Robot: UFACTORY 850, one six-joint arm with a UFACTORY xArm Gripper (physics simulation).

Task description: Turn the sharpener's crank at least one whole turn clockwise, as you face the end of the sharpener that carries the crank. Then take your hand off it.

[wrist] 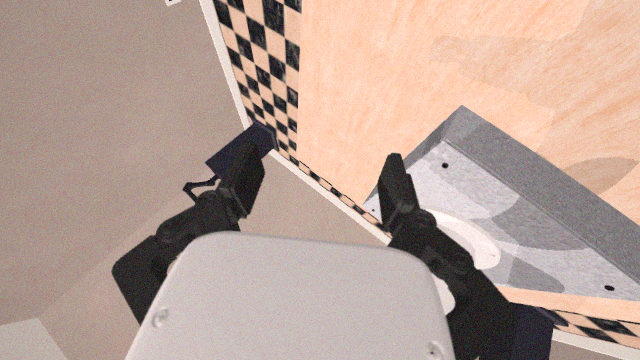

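My gripper [320, 162] is open in the wrist view, its two black fingers wide apart with nothing between them. The sharpener and its crank do not show in this view, so I cannot tell how the crank stands. Beyond the fingers show a beige wall and part of a wood-coloured surface.
A grey metal slab [465, 185] with small holes and a white curved piece [487, 250] lies behind the right finger. A dark blue block [232, 152] shows behind the left finger, another [532, 332] at lower right. A checkered band [257, 55] edges the wood-coloured surface [370, 75].
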